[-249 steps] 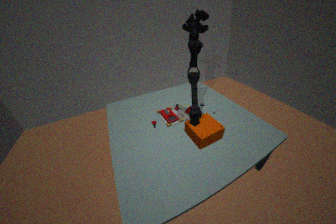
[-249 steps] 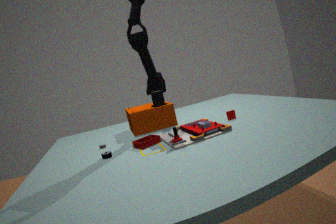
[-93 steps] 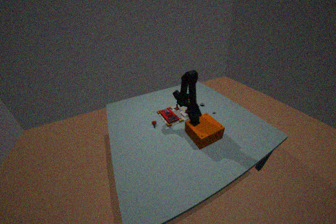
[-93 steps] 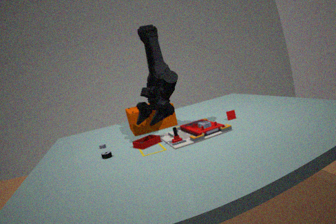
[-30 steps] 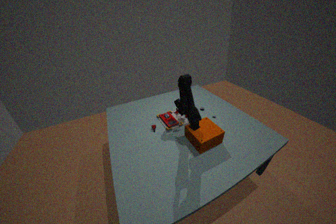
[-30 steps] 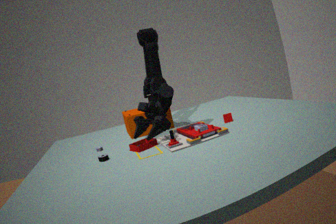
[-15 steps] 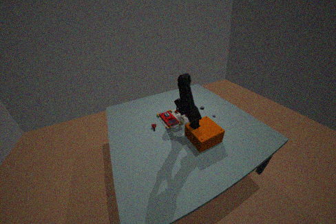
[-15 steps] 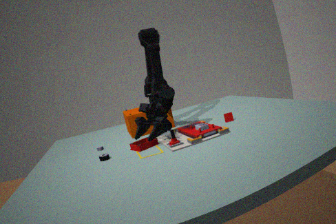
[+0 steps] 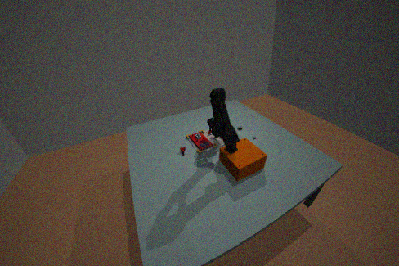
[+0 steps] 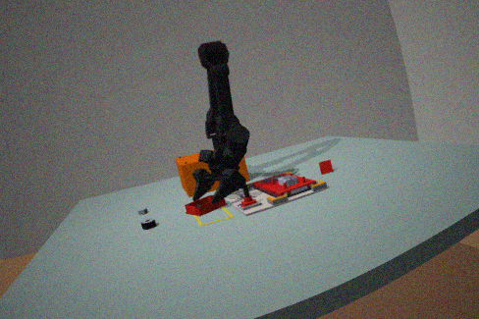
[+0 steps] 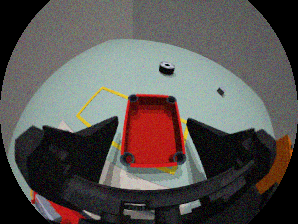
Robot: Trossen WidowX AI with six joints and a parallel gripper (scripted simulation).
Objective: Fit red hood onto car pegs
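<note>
Now: the red hood 1 cm to the left of my gripper tip and 1 cm below it.
</note>
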